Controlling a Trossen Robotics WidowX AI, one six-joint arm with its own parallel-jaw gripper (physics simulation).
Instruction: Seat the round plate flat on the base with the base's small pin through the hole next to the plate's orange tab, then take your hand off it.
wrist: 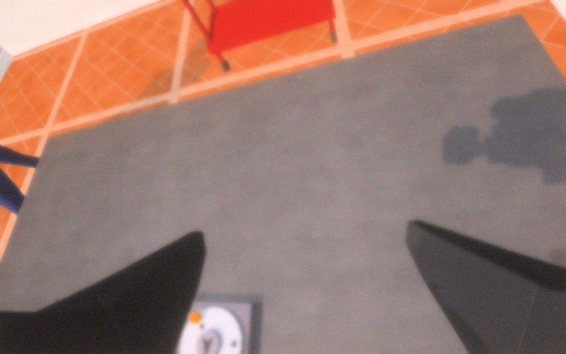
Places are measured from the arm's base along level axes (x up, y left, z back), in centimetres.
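Where they show: gripper, between the fingertips: [305,236].
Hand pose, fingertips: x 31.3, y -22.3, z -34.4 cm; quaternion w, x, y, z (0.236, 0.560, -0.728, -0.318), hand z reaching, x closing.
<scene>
After its pixels a point has its place.
The white round plate [229,322] @(x -4.5, y -1.6, z -30.5 cm) shows at the bottom edge, partly hidden behind the left finger and cut off by the frame. Its orange tab [195,317] @(x -3.0, y 3.8, z -31.4 cm) is at its upper left, with a small dark spot beside it. A grey round part with a dark mark stands at the plate's middle. The plate lies over the square grey base [248,312] @(x -5.3, y -4.6, z -31.9 cm), which has a darker border. Whether the small pin is through the hole is too blurred to tell. My gripper [305,236] @(x 31.3, y -22.3, z -34.4 cm) is open, its two dark fingers wide apart and empty, above the table and away from the plate's middle.
The grey table top [300,165] @(x -7.7, y -14.4, z -58.8 cm) fills much of the view. A shadow of the arm falls at its right. Beyond the far edge a red cart [272,25] stands on the orange tiled floor. Dark blue legs [10,192] show at the left edge.
</scene>
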